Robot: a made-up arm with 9 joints.
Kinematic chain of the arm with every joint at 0, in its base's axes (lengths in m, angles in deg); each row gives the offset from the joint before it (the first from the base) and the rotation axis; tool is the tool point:
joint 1: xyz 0 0 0.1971 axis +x
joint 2: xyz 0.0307 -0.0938 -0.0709 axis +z
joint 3: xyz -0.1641 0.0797 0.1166 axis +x
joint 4: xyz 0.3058 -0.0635 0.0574 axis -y
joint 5: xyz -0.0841 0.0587 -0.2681 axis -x
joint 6: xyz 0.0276 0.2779 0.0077 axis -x
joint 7: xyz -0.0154 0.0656 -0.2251 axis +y
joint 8: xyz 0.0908 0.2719 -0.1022 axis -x
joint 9: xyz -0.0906 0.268 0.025 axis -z
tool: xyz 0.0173 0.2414 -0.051
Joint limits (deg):
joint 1: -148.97..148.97
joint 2: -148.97..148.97
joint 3: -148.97..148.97
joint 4: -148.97..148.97
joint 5: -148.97..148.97
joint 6: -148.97..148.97
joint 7: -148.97..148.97
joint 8: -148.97..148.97
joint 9: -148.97..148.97
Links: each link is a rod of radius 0.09 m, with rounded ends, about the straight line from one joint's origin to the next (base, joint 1, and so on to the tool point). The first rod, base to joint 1, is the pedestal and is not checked.
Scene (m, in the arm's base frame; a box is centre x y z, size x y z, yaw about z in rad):
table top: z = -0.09
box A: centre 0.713 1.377 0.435 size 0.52 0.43 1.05 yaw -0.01
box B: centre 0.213 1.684 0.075 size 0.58 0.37 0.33 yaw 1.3
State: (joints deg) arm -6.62 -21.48 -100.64 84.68 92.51 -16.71 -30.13 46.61 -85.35
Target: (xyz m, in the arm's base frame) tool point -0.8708 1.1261 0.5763
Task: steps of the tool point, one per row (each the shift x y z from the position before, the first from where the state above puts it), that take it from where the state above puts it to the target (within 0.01 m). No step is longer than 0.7 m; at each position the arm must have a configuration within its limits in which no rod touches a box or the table.
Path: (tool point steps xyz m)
1: -0.1802 0.3344 0.2303
2: -0.3592 0.1012 0.1372
3: -0.3600 -0.1248 -0.0471
4: -0.2158 -0.2082 -0.2554
5: 0.1883 0.2816 0.2365
6: 0.0114 0.4478 0.1240
7: -0.2533 0.4665 -0.0362
8: -0.4718 0.3040 -0.2268
9: -0.5142 0.0272 -0.4132

